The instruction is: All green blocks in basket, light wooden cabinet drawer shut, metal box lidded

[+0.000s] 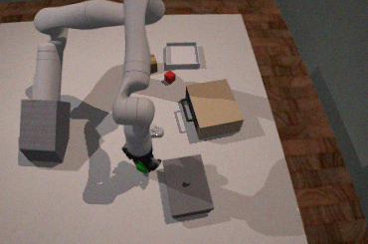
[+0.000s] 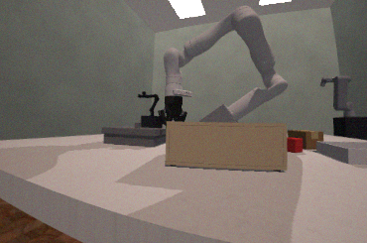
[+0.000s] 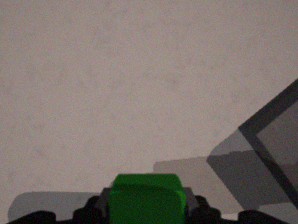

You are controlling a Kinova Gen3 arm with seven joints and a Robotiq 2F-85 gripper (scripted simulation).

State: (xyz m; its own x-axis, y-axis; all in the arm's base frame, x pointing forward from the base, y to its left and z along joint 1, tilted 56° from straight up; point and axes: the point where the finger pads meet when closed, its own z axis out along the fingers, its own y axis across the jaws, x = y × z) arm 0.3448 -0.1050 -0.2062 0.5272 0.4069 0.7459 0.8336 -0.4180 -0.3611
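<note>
The basket is 54 cm to the left of my hand, 18 cm ahead of it and 3 cm below it. Round my hand: metal box: 14 cm ahead, 8 cm to the right, 1 cm below; light wooden cabinet: 26 cm ahead, 22 cm to the left; red block: 41 cm to the left, 12 cm ahead, 2 cm below.
</note>
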